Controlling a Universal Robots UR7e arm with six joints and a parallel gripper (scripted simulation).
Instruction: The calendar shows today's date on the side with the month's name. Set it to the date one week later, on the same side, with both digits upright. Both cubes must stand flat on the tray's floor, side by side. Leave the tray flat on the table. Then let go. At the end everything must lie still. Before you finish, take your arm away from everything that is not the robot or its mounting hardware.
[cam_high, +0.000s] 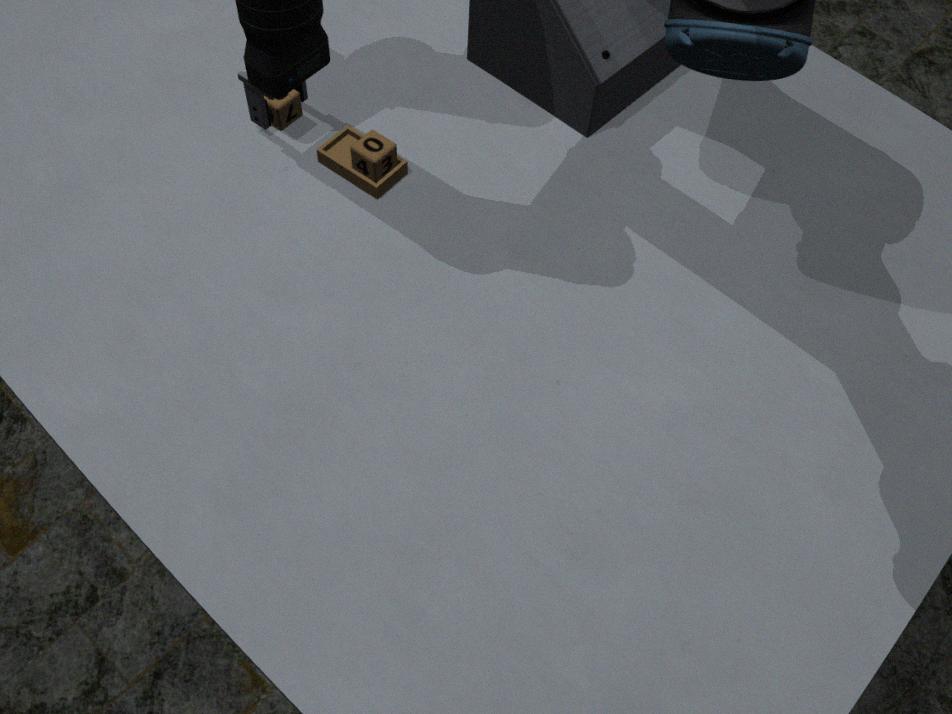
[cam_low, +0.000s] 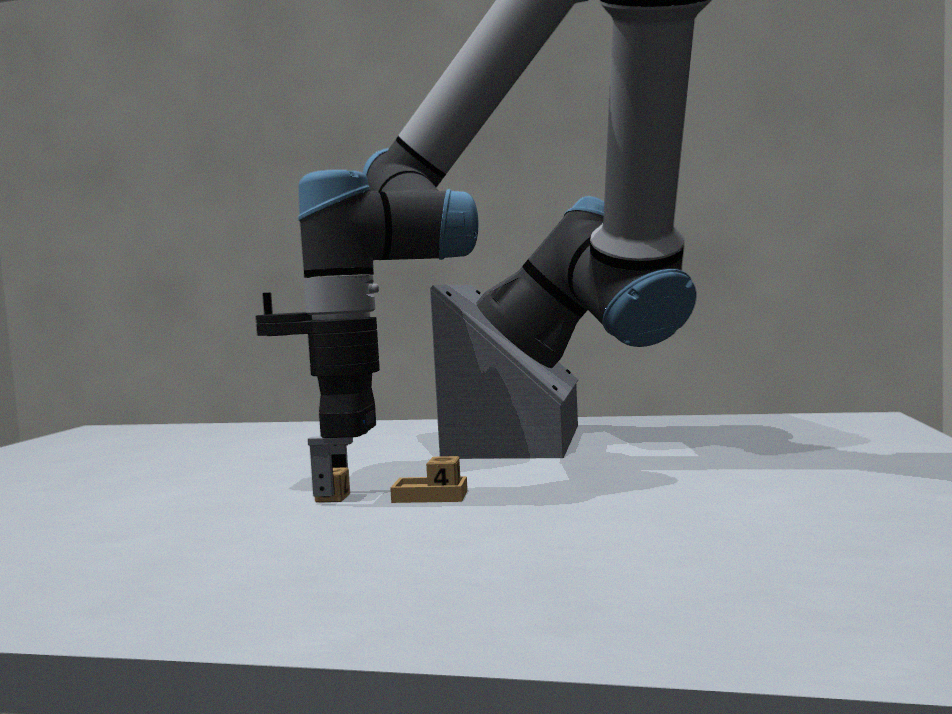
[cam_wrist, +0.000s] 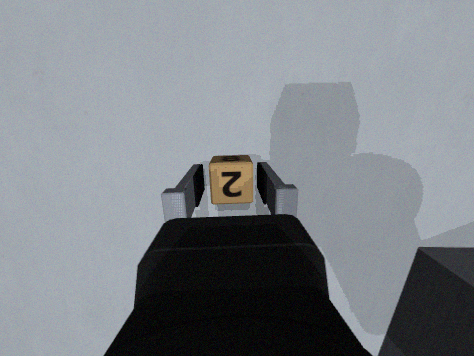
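Right now my hand is 110 mm to the right of the wooden tray, 20 mm past it and 20 mm above it.
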